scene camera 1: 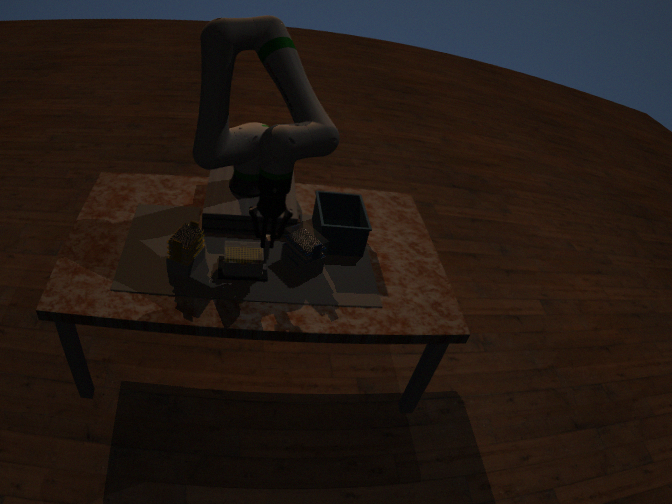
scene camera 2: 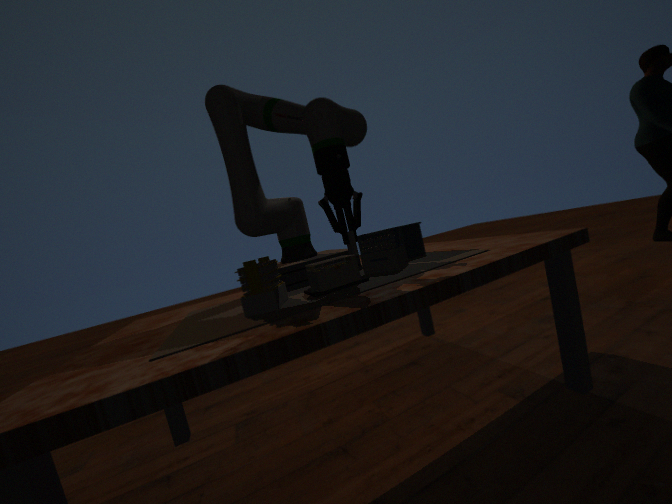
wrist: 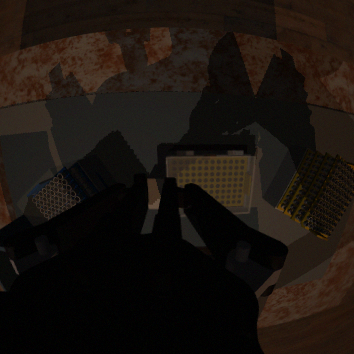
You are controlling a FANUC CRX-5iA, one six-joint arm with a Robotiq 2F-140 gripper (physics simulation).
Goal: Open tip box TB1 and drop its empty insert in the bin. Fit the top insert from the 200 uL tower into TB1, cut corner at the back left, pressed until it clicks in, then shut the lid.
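Tip box TB1 (scene camera 1: pixel 243 266) (scene camera 2: pixel 332 273) stands in the middle of the mat. A yellow perforated grid (scene camera 1: pixel 244 254) (wrist: pixel 210 182) shows inside it, under what looks like a clear lid; whether the lid is fully shut is hard to tell. The yellow-racked 200 uL tower (scene camera 1: pixel 185 242) (scene camera 2: pixel 259 276) (wrist: pixel 320 195) stands left of the box in scene camera 1. The open-topped bin (scene camera 1: pixel 343 233) (scene camera 2: pixel 412 241) is at the right; its floor is too dark to read. My gripper (scene camera 1: pixel 267 244) (scene camera 2: pixel 351 241) (wrist: pixel 160 174) is shut, close beside the box on its bin side. A pale strip shows near the fingertips, unclear what.
A blue-racked tower (scene camera 1: pixel 306 244) (scene camera 2: pixel 382 257) (wrist: pixel 56 197) stands between the box and the bin. The grey mat (scene camera 1: pixel 141 271) (scene camera 2: pixel 195 330) (wrist: pixel 145 110) lies on the stone-patterned table (scene camera 1: pixel 412 271). The arm's base is behind the box. A person (scene camera 2: pixel 654 119) stands beyond the table.
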